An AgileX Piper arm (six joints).
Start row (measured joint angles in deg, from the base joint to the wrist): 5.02, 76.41, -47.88, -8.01, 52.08, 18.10
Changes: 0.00, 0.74, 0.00, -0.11, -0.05, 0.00; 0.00, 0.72, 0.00, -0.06, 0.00, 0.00; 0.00, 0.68, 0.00, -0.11, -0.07, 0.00; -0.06, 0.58, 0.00, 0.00, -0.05, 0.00; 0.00, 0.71, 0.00, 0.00, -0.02, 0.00; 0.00, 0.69, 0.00, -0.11, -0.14, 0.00; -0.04, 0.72, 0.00, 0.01, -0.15, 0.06; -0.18, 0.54, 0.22, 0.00, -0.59, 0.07; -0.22, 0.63, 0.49, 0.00, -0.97, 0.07; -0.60, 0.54, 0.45, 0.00, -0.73, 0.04; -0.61, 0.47, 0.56, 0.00, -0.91, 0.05; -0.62, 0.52, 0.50, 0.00, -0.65, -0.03; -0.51, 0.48, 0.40, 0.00, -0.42, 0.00; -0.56, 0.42, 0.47, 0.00, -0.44, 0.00; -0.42, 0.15, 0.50, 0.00, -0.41, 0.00; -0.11, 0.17, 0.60, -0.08, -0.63, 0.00; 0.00, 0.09, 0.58, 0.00, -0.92, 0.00
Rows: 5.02, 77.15, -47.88, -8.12, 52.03, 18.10; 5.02, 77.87, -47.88, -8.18, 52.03, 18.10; 5.02, 78.55, -47.88, -8.29, 51.96, 18.10; 4.96, 79.13, -47.88, -8.29, 51.91, 18.10; 4.96, 79.84, -47.88, -8.29, 51.89, 18.10; 4.96, 80.53, -47.88, -8.40, 51.75, 18.10; 4.92, 81.25, -47.88, -8.39, 51.60, 18.16; 4.74, 81.79, -47.66, -8.39, 51.01, 18.23; 4.52, 82.42, -47.17, -8.39, 50.04, 18.30; 3.92, 82.96, -46.72, -8.39, 49.31, 18.34; 3.31, 83.43, -46.16, -8.39, 48.40, 18.39; 2.69, 83.95, -45.66, -8.39, 47.75, 18.36; 2.18, 84.43, -45.26, -8.39, 47.33, 18.36; 1.62, 84.85, -44.79, -8.39, 46.89, 18.36; 1.20, 85.00, -44.29, -8.39, 46.48, 18.36; 1.09, 85.17, -43.69, -8.47, 45.85, 18.36; 1.09, 85.26, -43.11, -8.47, 44.93, 18.36
